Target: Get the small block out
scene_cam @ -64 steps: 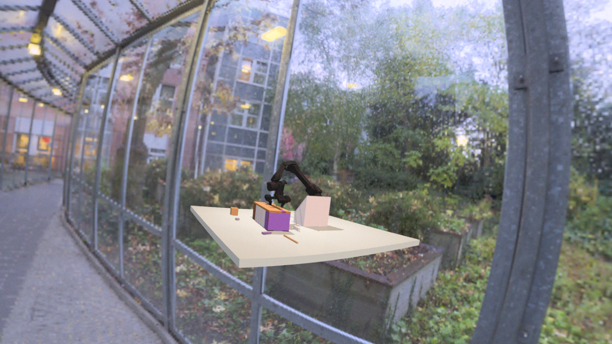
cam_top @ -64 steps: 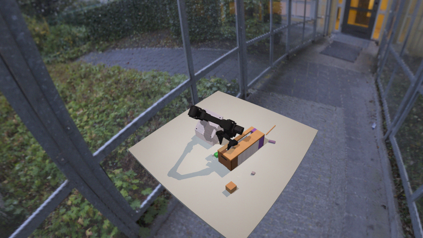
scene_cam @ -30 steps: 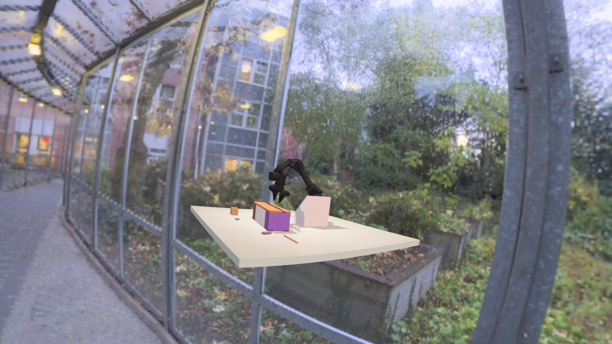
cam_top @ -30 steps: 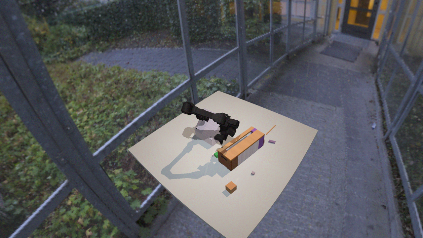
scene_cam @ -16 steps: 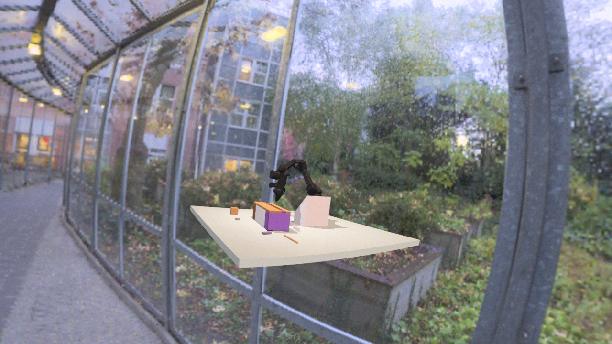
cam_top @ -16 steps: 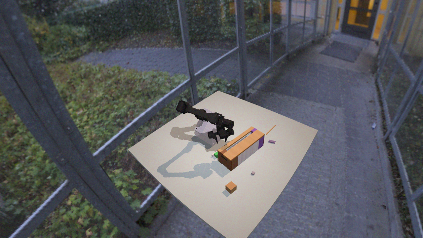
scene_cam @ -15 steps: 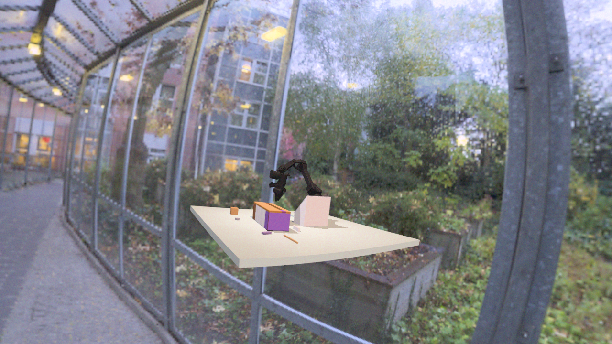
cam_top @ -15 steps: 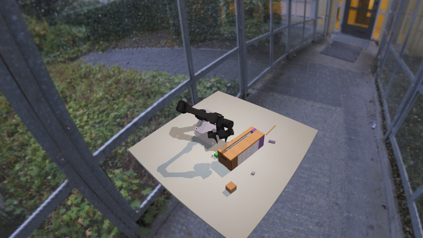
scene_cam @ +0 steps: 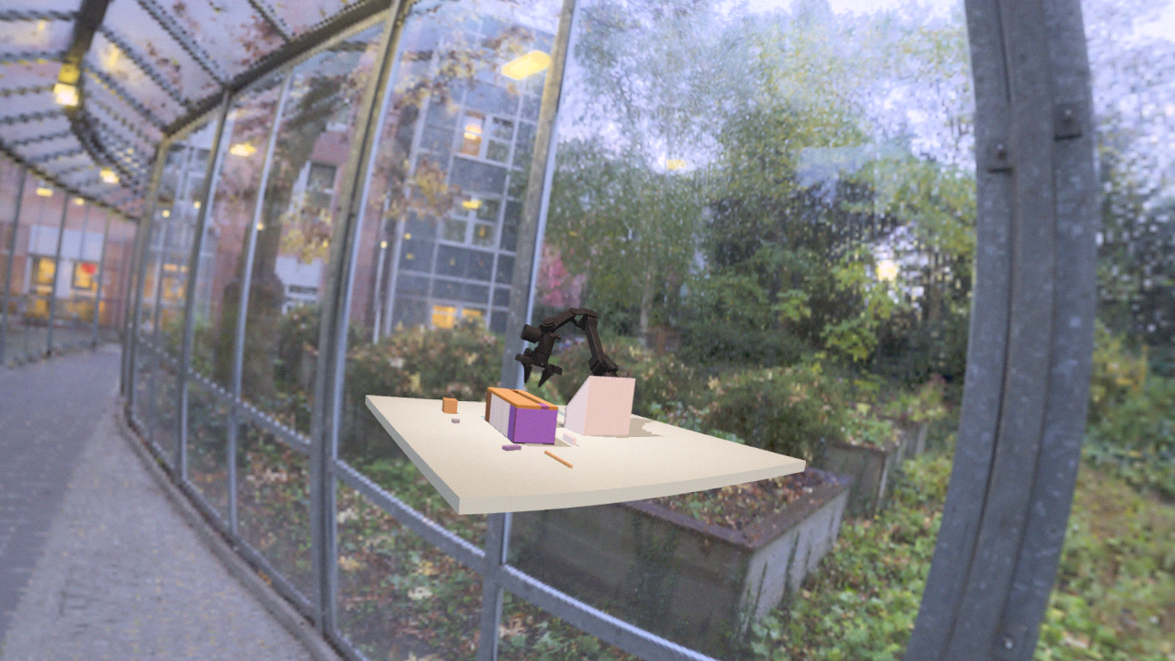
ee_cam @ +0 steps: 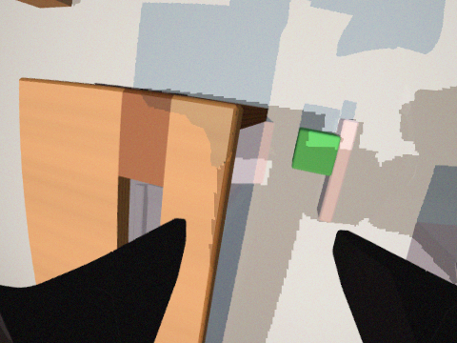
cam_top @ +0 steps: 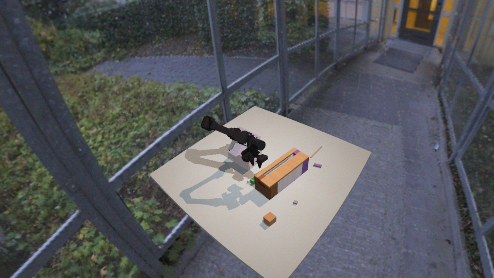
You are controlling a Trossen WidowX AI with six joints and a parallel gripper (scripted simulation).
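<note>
Right now my gripper tip is 140 mm above the green block, 30 mm past it and 10 mm to the left of it. Round my gripper tip: box 130 mm to the left, 90 mm below, 70 mm ahead; purple flat piece 390 mm to the left, 250 mm ahead, 150 mm below; orange cube 270 mm ahead, 200 mm to the right, 130 mm below.
</note>
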